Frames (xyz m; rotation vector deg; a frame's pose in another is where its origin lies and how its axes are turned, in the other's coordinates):
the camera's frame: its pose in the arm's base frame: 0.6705 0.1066 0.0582 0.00 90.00 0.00
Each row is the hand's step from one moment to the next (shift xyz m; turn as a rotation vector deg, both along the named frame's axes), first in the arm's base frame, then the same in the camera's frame.
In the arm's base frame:
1: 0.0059 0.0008 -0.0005 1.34 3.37 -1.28
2: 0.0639 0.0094 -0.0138 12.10 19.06 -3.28
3: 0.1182 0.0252 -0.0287 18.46 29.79 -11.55
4: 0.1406 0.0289 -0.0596 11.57 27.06 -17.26
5: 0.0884 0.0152 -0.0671 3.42 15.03 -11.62
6: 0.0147 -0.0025 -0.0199 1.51 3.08 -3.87
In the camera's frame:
1: 0.0005 0.0008 0.0059 1.28 3.37 1.34
2: 0.0138 0.0094 0.0639 3.28 19.06 12.10
3: 0.0287 0.0252 0.1182 11.55 29.79 18.46
4: 0.0596 0.0289 0.1406 17.26 27.06 11.57
5: 0.0671 0.0152 0.0884 11.62 15.03 3.42
6: 0.0199 -0.0025 0.0147 3.87 3.08 1.51

